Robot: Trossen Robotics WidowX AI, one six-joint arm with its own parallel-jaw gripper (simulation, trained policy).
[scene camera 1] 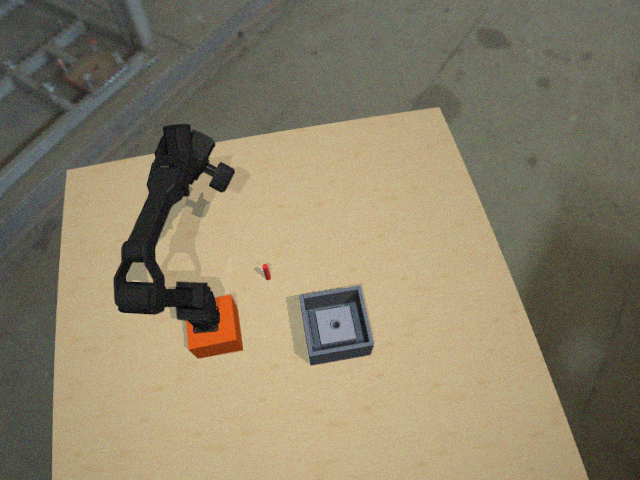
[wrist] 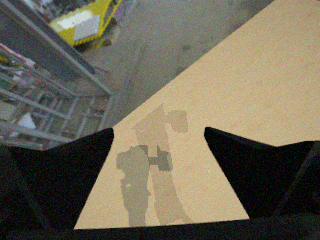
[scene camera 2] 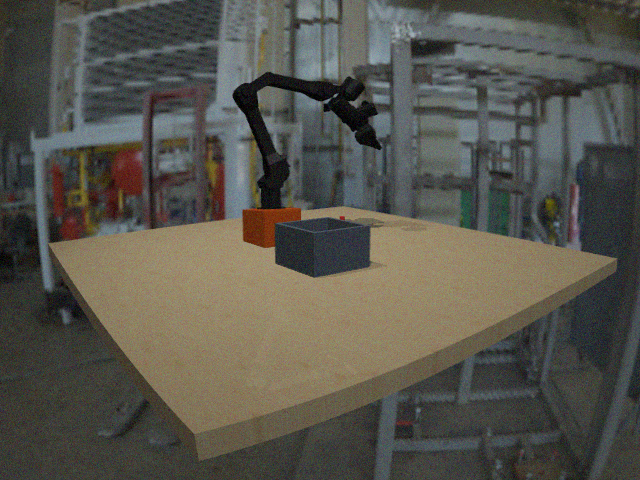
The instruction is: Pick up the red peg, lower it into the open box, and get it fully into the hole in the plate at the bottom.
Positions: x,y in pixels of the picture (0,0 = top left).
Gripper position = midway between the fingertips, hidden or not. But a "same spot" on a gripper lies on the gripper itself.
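My gripper: visible in scene camera 1, scene camera 2 and the wrist view (160,131). Same spot on my gripper: (scene camera 1: 202,145) and (scene camera 2: 367,106). Plate: visible in scene camera 1 (340,318); out of frame in the wrist view; hidden in scene camera 2 by a grey box.
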